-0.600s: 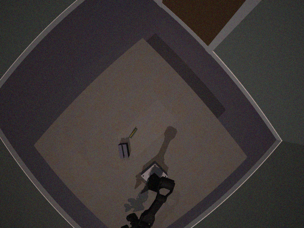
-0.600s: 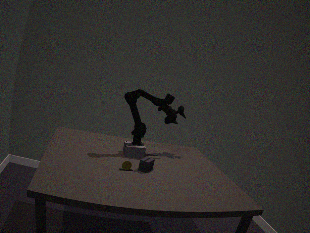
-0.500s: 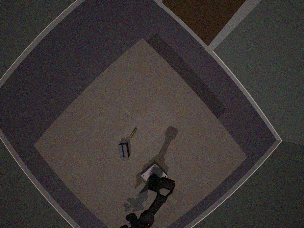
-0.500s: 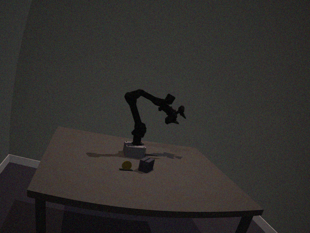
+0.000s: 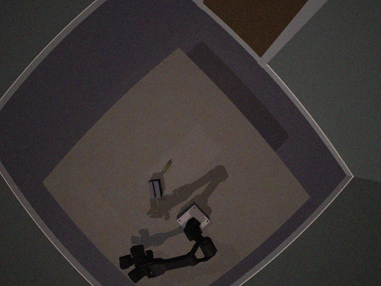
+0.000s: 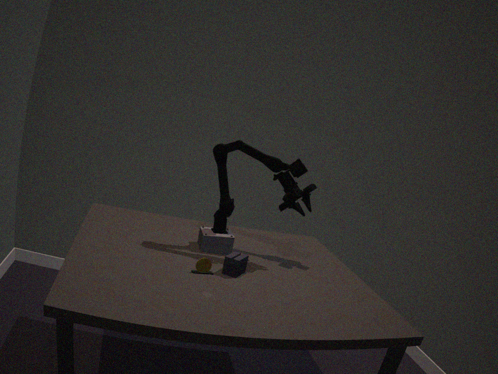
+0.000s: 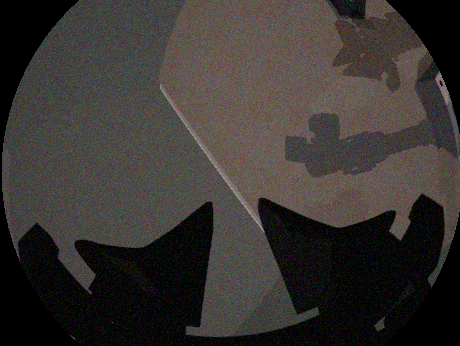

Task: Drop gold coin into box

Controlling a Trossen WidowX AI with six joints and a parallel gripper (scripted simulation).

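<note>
The gold coin is 46 cm to the right of my gripper tip, 22 cm below it and 18 cm ahead of it.
</note>
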